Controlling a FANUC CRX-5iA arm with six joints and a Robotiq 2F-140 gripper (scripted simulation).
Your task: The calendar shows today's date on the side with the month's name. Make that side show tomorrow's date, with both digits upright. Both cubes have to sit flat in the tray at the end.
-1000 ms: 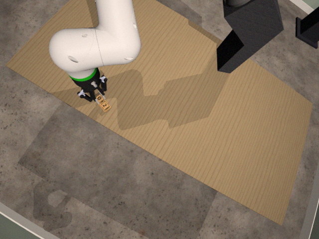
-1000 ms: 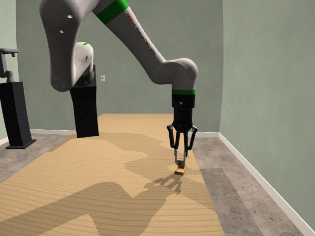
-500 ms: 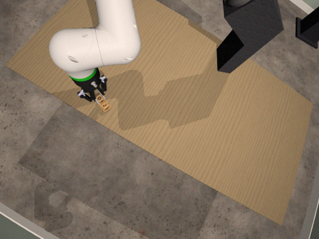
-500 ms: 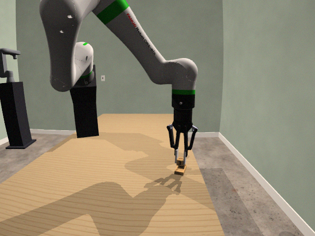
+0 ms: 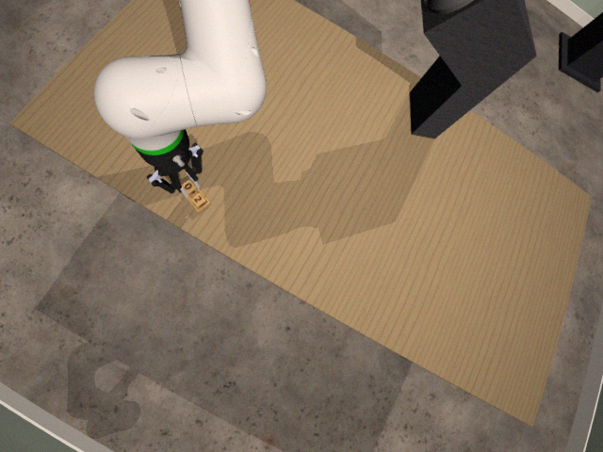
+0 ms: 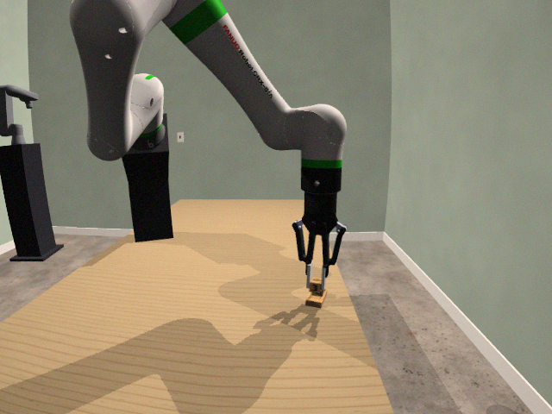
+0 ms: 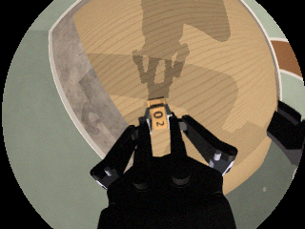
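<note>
Right now my hand is 70 mm above the wooden tray, 10 mm to the right of it and 10 mm short of it.
</note>
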